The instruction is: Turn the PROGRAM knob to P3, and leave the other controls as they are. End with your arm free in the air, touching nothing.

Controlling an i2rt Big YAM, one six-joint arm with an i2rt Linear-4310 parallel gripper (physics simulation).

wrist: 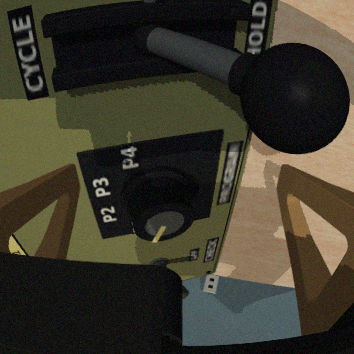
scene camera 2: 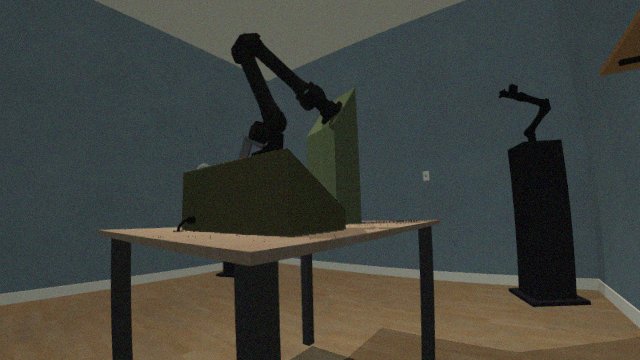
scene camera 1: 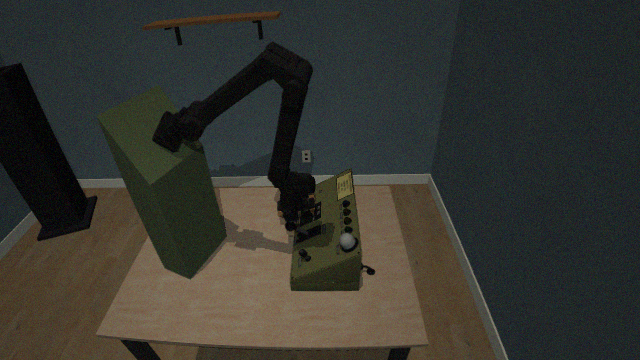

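Pixels of known places: gripper, fingertip midpoint: [wrist: 177, 175] [scene camera 1: 301, 216]; arm's base at its link origin: [scene camera 2: 332, 113] [scene camera 1: 169, 132].
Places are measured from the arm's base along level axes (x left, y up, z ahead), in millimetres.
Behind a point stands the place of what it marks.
The black PROGRAM knob [wrist: 159, 192] @[x -104, y -416, z 427 mm] stands on a dark label plate on the green console [wrist: 25, 135] @[x -179, y -397, z 482 mm] [scene camera 1: 325, 277] @[x -397, y -452, z 382 mm] [scene camera 2: 260, 200] @[x -64, y -451, z 648 mm]. Its yellow pointer line aims down-left in the wrist view, below P2 and P3; the P1 label is almost wholly hidden behind the knob. My gripper [wrist: 177, 175] @[x -145, y -385, z 389 mm] [scene camera 1: 296, 206] @[x -145, y -385, z 389 mm] is open, with a brown finger on each side of the knob and a gap to it on both sides. The left finger is over the console face, the right one beyond its edge. In scene camera 2 the fingers are hidden behind the console.
The CYCLE lever's black ball [wrist: 296, 98] @[x -181, y -370, z 334 mm] [scene camera 1: 290, 226] @[x -187, y -376, z 331 mm] sticks up close to the right finger. The CHECK toggle [wrist: 160, 262] @[x 18, y -433, z 486 mm] is partly hidden by my gripper body. A white dome [scene camera 1: 347, 241] @[x -388, y -317, z 465 mm], small black knobs and a side lever [scene camera 1: 369, 270] @[x -378, y -531, z 569 mm] [scene camera 2: 188, 221] @[x -368, y -503, z 545 mm] are on the console. A green pedestal [scene camera 1: 185, 220] @[x -104, y -291, z -26 mm] stands beside it.
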